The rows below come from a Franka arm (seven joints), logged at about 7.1 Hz.
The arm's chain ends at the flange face. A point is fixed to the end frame.
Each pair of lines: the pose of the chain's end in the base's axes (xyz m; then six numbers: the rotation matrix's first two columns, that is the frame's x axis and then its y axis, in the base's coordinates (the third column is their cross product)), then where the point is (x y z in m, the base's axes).
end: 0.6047 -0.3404 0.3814 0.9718 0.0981 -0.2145 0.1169 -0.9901 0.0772
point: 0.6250 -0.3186 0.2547
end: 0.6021 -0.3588 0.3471 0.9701 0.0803 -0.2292 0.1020 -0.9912 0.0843
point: 0.6209 -0.3384 0.2200
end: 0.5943 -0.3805 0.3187 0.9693 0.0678 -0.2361 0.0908 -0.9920 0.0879
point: 0.6125 -0.3609 0.1914
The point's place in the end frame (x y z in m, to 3 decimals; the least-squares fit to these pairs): 0.049 -0.029 0.117
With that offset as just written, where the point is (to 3 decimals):
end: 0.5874 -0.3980 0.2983 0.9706 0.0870 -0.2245 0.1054 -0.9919 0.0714
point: 0.607 -0.376 0.172
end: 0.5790 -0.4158 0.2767 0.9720 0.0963 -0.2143 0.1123 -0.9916 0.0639
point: 0.599 -0.392 0.150
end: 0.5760 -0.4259 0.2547 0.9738 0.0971 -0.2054 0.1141 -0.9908 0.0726
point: 0.597 -0.403 0.128
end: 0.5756 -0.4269 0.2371 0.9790 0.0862 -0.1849 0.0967 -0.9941 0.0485
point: 0.600 -0.401 0.112
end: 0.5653 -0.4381 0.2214 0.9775 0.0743 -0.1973 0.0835 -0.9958 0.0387
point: 0.588 -0.412 0.096
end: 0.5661 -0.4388 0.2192 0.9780 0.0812 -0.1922 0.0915 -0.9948 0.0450
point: 0.589 -0.413 0.094
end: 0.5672 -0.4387 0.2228 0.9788 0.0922 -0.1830 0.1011 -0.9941 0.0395
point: 0.591 -0.412 0.098
